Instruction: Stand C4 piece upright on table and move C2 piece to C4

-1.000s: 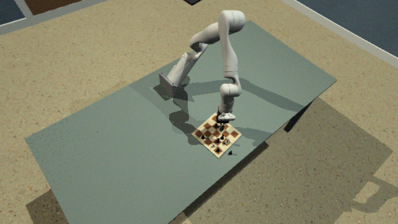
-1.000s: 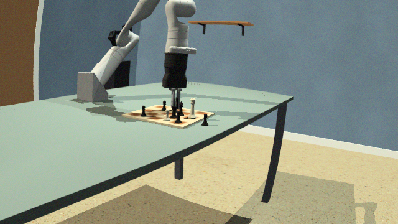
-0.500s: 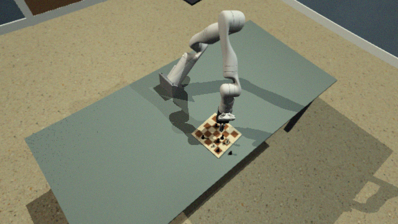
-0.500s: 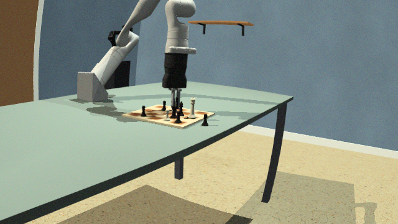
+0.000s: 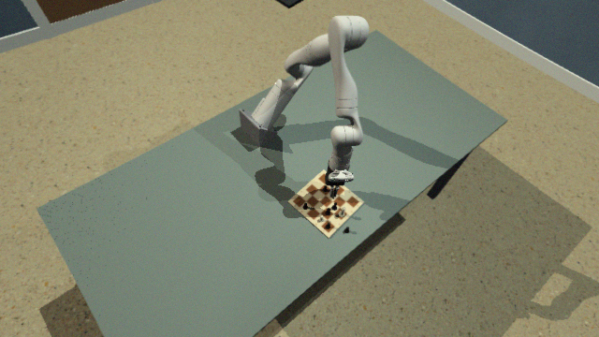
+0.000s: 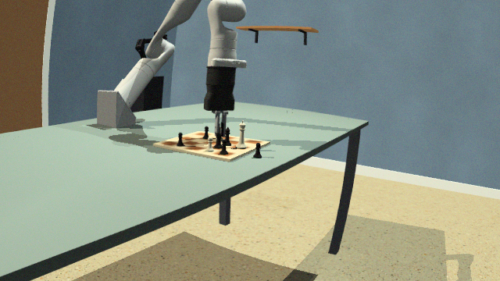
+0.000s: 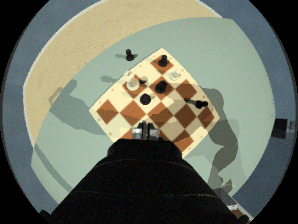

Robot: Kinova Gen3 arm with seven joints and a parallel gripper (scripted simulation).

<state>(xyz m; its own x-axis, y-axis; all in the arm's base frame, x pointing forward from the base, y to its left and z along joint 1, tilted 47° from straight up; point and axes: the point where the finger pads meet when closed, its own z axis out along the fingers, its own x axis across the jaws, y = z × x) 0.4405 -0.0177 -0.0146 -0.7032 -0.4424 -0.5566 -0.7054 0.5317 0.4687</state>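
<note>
Now: hand 4 cm to the left of the small chessboard and 3 cm above it. Also, from my hand: tall white piece (8 cm ahead, 4 cm to the right).
</note>
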